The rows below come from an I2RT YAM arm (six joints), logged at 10 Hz.
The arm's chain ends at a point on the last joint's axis. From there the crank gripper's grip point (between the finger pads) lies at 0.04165 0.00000 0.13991 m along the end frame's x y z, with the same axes.
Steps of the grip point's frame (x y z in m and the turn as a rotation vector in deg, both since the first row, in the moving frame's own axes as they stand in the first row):
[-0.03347 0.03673 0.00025 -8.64 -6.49 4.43]
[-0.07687 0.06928 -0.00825 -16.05 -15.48 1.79]
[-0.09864 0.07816 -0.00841 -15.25 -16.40 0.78]
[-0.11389 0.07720 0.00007 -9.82 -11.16 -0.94]
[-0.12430 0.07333 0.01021 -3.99 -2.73 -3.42]
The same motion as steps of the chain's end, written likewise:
[-0.01653 0.01284 -0.00171 -8.64 -6.49 4.43]
[-0.03790 0.02883 -0.00858 -16.05 -15.48 1.79]
[-0.05767 0.04001 -0.00940 -15.25 -16.40 0.78]
[-0.08635 0.05325 -0.00333 -9.82 -11.16 -0.94]
[-0.11781 0.06582 0.00864 -3.99 -2.73 -3.42]

